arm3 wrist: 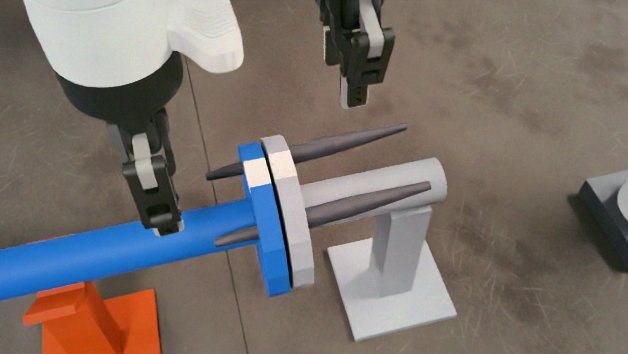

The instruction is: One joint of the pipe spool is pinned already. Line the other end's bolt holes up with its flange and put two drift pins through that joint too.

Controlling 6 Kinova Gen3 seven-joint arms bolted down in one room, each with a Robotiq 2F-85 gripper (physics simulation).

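The blue pipe's flange [270,235] faces the grey flange [296,230] on the grey stub pipe [400,175], with a thin dark gap between. Their white marks sit side by side at the top. A dark drift pin [345,142] passes through both flanges on the far side. A second drift pin [370,202] passes through both on the near side. One arm's gripper [344,82] is above and behind the far pin, fingertips apart, off the pin. Another arm's gripper [167,220] is over the blue pipe [115,245]; its far fingertip is hidden. Arm numbers cannot be told. My arm3 gripper does not show.
A grey stand [400,320] carries the stub pipe. An orange stand [135,320] is under the blue pipe at the lower left. A white arm body [110,40] fills the upper left. Part of a dark-edged base [607,215] shows at the right edge.
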